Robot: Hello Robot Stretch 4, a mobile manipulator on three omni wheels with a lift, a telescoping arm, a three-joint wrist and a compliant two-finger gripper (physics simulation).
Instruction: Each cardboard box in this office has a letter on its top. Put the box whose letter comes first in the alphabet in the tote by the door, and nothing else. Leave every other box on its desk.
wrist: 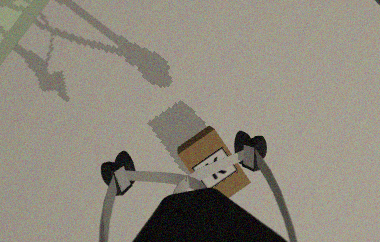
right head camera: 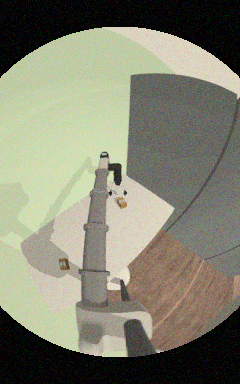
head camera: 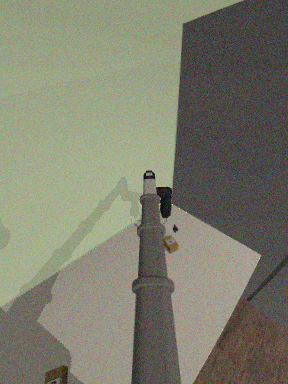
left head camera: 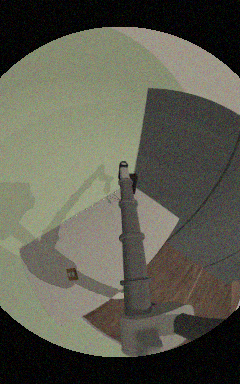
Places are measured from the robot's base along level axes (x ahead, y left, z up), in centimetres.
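Pixels of known places: gripper, fingertip midpoint: (wrist: 184,154) (right head camera: 117,194).
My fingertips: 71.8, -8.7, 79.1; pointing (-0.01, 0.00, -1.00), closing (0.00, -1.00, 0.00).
For each thing: its top centre in the pictures, then the offset to it from my fingertips, as dx, dy, dz. Level surfaces: height alone.
- brown cardboard box, middle of its top: (wrist: 214,168) (head camera: 170,241) (right head camera: 121,200) -3.9, -3.7, -4.8
- pale desk, its level: dz -9.8
- second brown box, middle of its top: (left head camera: 70,273) (right head camera: 62,263) -63.1, +43.5, -4.8
A brown cardboard box (head camera: 170,244) (right head camera: 121,202) (wrist: 233,188) lies on the pale desk (head camera: 220,270) (left head camera: 162,215) (right head camera: 150,205) (wrist: 320,75). In the wrist view its white label is partly covered by a gripper link; the strokes that show fit a K. My gripper (right head camera: 118,192) (wrist: 184,154) is open and empty. In the wrist view the box shows between the fingers' sides, closer to the right fingertip, and partly behind the gripper's links and body. A second brown box (head camera: 56,375) (left head camera: 72,274) (right head camera: 64,264) stands on the desk's left part; its letter is not readable. The tote does not show.
A large dark grey surface (head camera: 230,125) (left head camera: 180,150) (right head camera: 175,135) lies beyond the desk at the right. Brown wood flooring (head camera: 250,340) (left head camera: 175,270) (right head camera: 170,270) shows at the lower right. The telescoping arm (head camera: 152,320) (left head camera: 134,270) (right head camera: 96,250) reaches over the desk.
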